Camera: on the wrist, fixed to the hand. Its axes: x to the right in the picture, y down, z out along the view.
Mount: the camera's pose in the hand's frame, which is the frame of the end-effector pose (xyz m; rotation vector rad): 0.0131 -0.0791 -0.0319 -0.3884 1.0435 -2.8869
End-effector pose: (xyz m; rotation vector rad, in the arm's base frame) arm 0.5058 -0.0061 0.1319 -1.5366 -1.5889 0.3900
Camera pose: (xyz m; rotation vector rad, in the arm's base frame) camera 0.4799 -0.0197 0.2131 1.2598 -1.2353 -1.8339
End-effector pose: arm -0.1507 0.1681 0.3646 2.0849 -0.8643 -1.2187
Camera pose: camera -0.0979 0.2127 0.3129 -1.2161 -2.4234 0.1495
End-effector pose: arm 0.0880 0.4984 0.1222 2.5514 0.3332 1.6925
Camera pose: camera 0.0522 0.5761 0.1332 -0.6317 1.6742 0.6472
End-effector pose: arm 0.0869 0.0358 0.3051 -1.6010 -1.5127 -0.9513
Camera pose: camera 0.0073 0.0173 0.3328 -1.6972 1.1788 1.7474
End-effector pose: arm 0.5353 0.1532 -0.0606 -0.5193 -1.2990 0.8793
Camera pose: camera 0.5872 0.1217 0.0007 0.7507 -0.1182 -1.8328
